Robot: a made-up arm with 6 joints. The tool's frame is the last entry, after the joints. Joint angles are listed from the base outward. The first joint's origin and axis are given. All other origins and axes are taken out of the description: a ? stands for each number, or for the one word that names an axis. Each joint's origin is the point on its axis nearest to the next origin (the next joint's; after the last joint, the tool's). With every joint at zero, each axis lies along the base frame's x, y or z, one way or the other. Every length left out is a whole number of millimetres.
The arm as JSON. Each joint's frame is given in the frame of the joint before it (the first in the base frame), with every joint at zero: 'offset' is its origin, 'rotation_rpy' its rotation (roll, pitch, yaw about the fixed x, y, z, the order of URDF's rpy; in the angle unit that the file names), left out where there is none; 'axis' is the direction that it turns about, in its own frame. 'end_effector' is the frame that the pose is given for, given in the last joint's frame.
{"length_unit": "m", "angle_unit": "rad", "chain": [
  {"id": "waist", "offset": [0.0, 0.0, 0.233], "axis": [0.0, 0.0, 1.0]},
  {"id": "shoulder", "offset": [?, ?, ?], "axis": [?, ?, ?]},
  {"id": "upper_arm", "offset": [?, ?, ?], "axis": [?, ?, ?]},
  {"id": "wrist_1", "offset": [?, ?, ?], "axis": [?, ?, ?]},
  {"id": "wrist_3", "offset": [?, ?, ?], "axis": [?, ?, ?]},
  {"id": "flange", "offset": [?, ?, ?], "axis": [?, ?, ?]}
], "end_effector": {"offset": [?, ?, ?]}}
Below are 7 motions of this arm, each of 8 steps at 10 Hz.
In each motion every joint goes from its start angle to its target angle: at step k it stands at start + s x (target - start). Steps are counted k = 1, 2, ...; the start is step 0. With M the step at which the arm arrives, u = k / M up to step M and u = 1 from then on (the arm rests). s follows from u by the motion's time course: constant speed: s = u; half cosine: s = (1 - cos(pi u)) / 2; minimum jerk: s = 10 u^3 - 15 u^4 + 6 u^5.
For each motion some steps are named. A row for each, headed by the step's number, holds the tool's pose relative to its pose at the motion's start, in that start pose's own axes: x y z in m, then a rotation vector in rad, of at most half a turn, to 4 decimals.
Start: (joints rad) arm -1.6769 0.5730 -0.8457 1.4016 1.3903 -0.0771
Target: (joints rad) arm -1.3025 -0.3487 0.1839 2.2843 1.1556 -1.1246
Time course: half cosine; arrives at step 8
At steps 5, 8:
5: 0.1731 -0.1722 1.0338 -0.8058 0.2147 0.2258
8: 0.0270 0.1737 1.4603 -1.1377 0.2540 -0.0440

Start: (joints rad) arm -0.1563 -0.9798 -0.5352 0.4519 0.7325 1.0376
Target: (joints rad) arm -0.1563 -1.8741 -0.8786 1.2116 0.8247 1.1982
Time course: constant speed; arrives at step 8
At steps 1, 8:
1: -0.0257 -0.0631 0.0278 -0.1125 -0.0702 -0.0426
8: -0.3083 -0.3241 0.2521 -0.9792 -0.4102 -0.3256

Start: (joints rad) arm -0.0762 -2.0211 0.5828 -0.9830 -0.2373 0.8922
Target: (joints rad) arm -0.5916 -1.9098 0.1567 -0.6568 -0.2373 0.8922
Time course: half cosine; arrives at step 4
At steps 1, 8:
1: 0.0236 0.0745 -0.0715 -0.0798 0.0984 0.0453
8: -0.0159 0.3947 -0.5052 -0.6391 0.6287 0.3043

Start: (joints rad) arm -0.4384 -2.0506 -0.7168 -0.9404 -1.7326 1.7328
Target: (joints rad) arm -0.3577 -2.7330 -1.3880 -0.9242 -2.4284 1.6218
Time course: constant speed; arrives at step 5
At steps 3, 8:
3: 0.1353 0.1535 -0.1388 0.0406 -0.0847 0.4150
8: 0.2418 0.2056 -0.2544 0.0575 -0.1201 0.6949

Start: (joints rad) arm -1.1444 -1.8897 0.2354 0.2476 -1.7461 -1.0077
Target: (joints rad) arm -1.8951 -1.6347 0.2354 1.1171 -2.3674 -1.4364
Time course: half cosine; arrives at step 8
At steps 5, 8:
5: 0.0153 0.3825 -0.4734 0.3875 -0.8504 -0.8268
8: 0.1437 0.5116 -0.6887 0.6691 -1.3527 -1.0044

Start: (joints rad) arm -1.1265 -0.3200 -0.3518 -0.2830 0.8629 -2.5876
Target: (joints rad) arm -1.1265 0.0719 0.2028 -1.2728 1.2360 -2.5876
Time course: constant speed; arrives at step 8
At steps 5, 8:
5: 0.1176 -0.1089 0.0540 0.3940 0.0108 0.5744
8: 0.1890 -0.1931 0.0780 0.6005 -0.0301 0.9274

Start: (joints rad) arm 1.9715 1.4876 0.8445 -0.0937 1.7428 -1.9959
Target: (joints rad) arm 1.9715 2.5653 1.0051 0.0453 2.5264 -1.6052
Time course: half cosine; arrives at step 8
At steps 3, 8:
3: -0.4086 0.0140 0.0357 -0.1278 0.0290 -0.0545
8: -1.2184 0.4380 -0.0663 -0.3411 0.0835 -0.1588

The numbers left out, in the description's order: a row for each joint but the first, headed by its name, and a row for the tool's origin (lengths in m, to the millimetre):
shoulder: xyz 0.0 0.0 0.0, axis 0.0 1.0 0.0
upper_arm: xyz 0.0 0.0 0.615, axis 0.0 -1.0 0.0
wrist_1: xyz 0.855 0.0 0.0, axis -1.0 0.0 0.0
wrist_3: xyz 0.0 -0.163 0.0, axis 0.0 -1.0 0.0
flange: xyz 0.0 0.0 0.0, axis -1.0 0.0 0.0
tool: xyz 0.0 0.0 0.0

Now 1 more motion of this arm.
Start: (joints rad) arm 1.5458 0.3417 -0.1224 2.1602 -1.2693 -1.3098
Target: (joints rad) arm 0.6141 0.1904 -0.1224 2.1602 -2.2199 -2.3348
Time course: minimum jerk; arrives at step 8
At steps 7, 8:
7: 0.5071 -0.4301 -0.6060 0.2972 -0.1024 -1.7098
8: 0.5092 -0.4403 -0.6165 0.2893 -0.1216 -1.7335

